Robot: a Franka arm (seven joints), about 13 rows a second.
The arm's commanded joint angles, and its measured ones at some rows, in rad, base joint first. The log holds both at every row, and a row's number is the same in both.
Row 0, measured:
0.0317 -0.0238 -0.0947 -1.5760 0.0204 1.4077 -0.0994
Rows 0 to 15, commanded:
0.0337 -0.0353 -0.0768 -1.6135 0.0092 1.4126 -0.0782
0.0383 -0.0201 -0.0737 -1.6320 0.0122 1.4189 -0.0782
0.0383 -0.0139 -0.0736 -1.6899 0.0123 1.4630 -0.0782
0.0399 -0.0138 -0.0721 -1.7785 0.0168 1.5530 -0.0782
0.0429 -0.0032 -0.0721 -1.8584 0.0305 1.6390 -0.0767
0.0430 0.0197 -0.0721 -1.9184 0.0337 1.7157 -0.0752
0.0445 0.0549 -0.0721 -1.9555 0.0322 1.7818 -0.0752
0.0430 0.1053 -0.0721 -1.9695 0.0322 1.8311 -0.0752
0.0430 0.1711 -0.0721 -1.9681 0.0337 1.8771 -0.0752
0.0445 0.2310 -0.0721 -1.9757 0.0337 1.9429 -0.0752
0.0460 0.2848 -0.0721 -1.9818 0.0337 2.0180 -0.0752
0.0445 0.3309 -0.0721 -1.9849 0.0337 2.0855 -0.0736
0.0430 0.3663 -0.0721 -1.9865 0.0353 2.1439 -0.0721
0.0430 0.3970 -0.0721 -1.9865 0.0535 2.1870 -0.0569
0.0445 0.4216 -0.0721 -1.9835 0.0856 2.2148 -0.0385
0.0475 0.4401 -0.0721 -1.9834 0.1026 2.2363 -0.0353
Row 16, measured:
0.0408 0.4229 -0.0703 -1.9929 0.0667 2.2113 -0.0662
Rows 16 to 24, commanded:
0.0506 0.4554 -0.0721 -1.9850 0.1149 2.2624 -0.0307
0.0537 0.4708 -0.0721 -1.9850 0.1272 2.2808 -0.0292
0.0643 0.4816 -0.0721 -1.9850 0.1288 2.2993 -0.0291
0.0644 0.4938 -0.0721 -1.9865 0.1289 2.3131 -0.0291
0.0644 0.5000 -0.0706 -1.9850 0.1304 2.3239 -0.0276
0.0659 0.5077 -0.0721 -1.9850 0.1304 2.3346 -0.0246
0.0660 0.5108 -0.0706 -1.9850 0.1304 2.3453 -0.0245
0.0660 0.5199 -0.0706 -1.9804 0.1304 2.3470 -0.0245
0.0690 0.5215 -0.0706 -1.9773 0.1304 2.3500 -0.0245
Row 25, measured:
0.0631 0.5106 -0.0698 -1.9921 0.1154 2.3390 -0.0377
